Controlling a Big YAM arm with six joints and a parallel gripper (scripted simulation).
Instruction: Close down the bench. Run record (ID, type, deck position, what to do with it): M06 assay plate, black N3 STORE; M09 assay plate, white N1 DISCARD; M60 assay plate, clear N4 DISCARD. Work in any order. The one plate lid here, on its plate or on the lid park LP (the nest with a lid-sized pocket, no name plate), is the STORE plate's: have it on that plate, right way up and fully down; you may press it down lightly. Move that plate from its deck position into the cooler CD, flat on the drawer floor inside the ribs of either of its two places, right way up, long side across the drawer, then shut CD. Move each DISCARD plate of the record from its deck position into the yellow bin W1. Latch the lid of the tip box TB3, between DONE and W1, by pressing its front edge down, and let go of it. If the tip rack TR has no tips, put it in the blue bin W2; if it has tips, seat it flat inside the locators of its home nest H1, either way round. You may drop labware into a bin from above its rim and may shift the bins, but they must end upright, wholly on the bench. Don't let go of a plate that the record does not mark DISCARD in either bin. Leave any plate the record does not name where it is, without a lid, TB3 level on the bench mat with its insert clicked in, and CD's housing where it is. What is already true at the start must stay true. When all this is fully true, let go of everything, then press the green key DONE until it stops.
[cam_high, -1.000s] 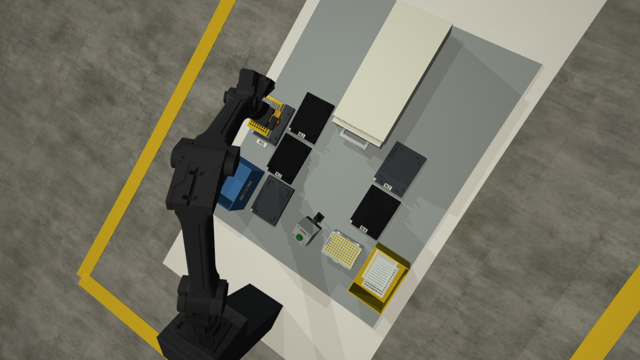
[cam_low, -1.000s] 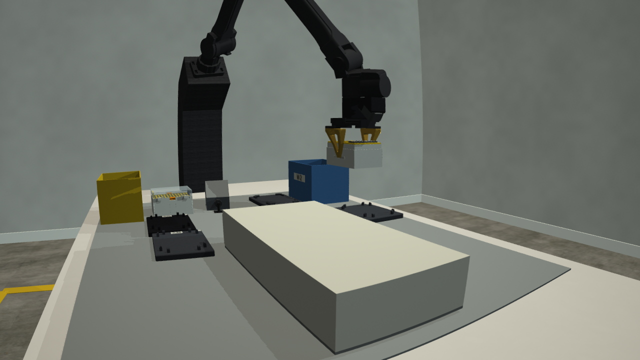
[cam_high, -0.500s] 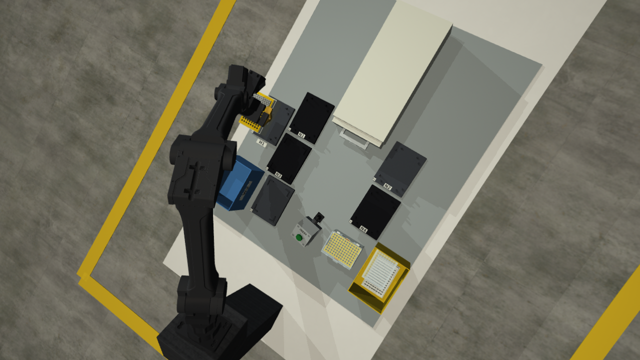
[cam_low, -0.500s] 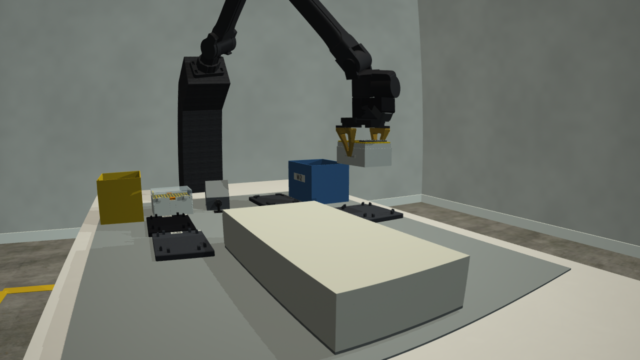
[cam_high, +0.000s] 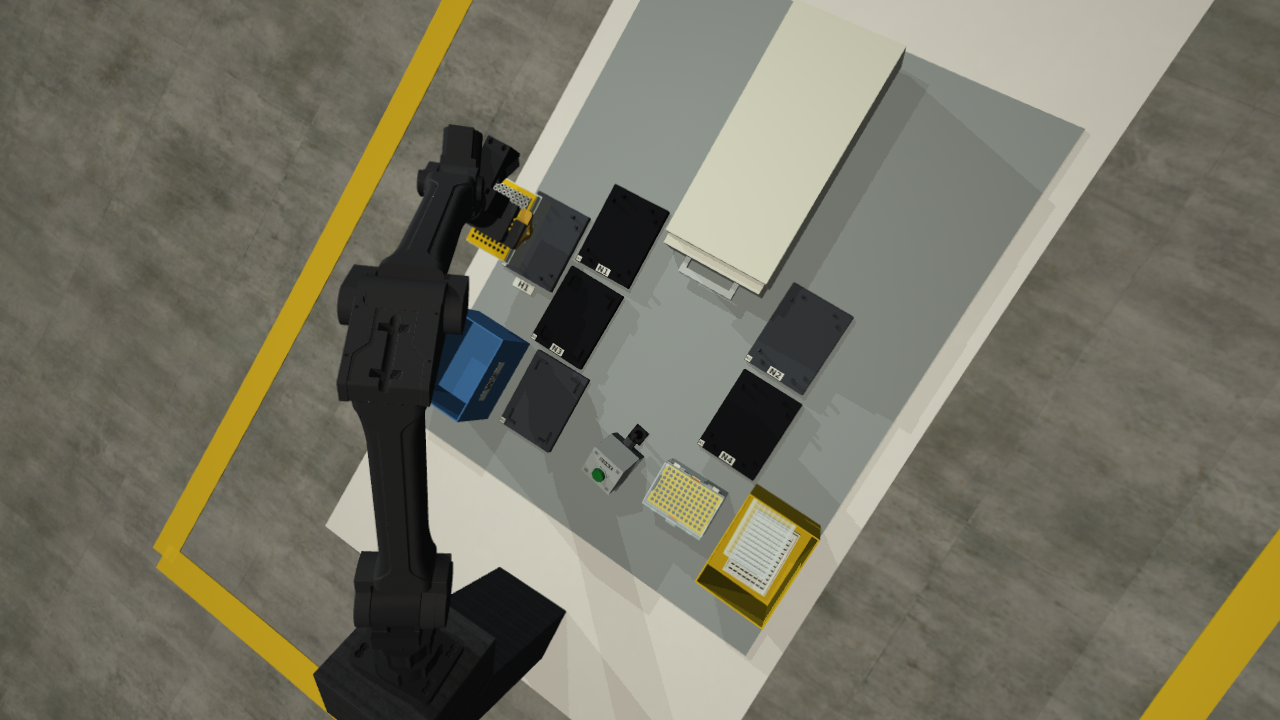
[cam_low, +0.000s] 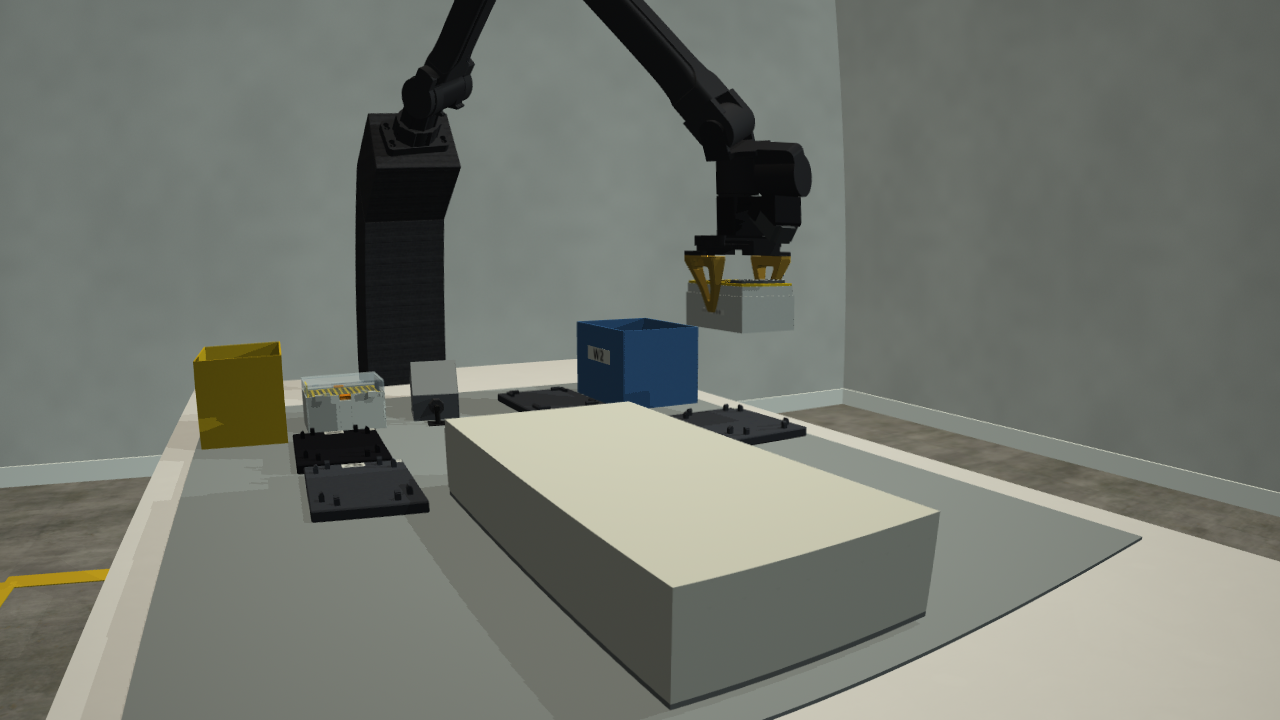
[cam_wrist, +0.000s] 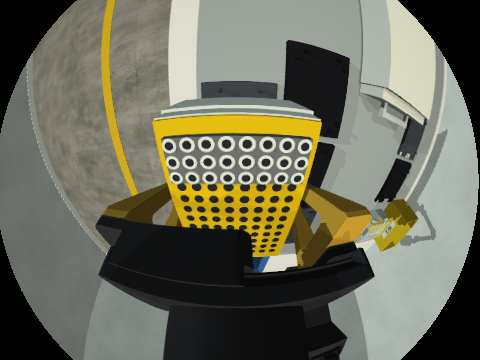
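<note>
My gripper is now 16 cm above the home nest H1. Also, from my hand: nest N3 (16 cm below, 12 cm behind, 11 cm to the right); yellow tip rack (1 cm behind, 1 cm above); nest N1 (16 cm below, 15 cm to the right, 5 cm ahead).
</note>
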